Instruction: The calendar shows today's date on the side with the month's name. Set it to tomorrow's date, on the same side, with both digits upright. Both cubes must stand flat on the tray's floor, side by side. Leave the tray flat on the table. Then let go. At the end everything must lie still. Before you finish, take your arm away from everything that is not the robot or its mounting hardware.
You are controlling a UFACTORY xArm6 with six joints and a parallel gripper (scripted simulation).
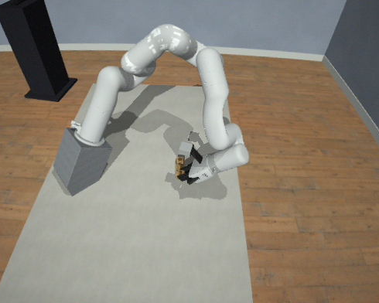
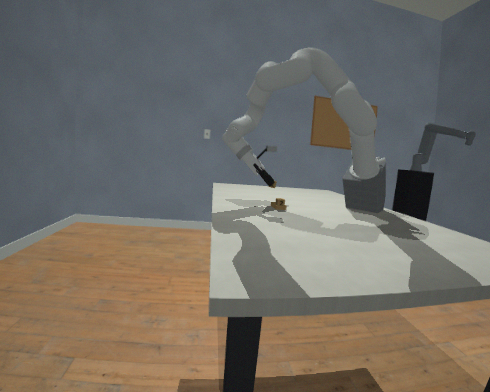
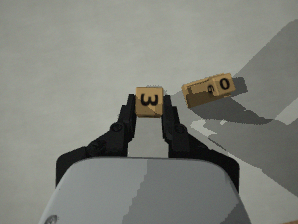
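Right now the wooden digit cube is 20 mm behind my hand and 10 mm below it. Also, from my hand: wooden calendar tray 100 mm to the left, 90 mm below, 40 mm behind.
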